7 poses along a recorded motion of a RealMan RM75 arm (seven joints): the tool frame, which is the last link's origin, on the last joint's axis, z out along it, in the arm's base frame.
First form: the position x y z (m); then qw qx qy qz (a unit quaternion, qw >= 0).
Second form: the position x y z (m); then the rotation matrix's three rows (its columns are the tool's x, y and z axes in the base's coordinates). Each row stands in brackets. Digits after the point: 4 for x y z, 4 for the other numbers.
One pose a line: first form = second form
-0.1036 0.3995 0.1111 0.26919 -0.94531 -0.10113 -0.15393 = [-0.1036 0.3995 0.1111], [[0.9322 0.2741 0.2366], [0.1083 -0.8346 0.5401], [0.3455 -0.4778 -0.8077]]
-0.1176 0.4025 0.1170 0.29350 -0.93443 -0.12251 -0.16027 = [-0.1176 0.4025 0.1170], [[0.9186 0.3230 0.2276], [0.1349 -0.7977 0.5878], [0.3714 -0.5092 -0.7763]]
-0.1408 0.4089 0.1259 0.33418 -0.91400 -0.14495 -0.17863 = [-0.1408 0.4089 0.1259], [[0.8942 0.3844 0.2297], [0.1456 -0.7346 0.6627], [0.4234 -0.5591 -0.7128]]
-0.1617 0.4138 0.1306 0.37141 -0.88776 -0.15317 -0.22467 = [-0.1617 0.4138 0.1306], [[0.8521 0.4388 0.2851], [0.1051 -0.6772 0.7283], [0.5127 -0.5906 -0.6232]]
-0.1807 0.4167 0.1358 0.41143 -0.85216 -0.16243 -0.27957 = [-0.1807 0.4167 0.1358], [[0.7909 0.5069 0.3428], [0.0468 -0.6087 0.7920], [0.6101 -0.6104 -0.5051]]
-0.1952 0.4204 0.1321 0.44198 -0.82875 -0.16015 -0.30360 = [-0.1952 0.4204 0.1321], [[0.7644 0.5338 0.3617], [-0.0029 -0.5580 0.8298], [0.6448 -0.6353 -0.4250]]
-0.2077 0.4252 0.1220 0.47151 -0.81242 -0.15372 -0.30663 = [-0.2077 0.4252 0.1220], [[0.7647 0.5389 0.3533], [-0.0394 -0.5081 0.8604], [0.6432 -0.6719 -0.3673]]
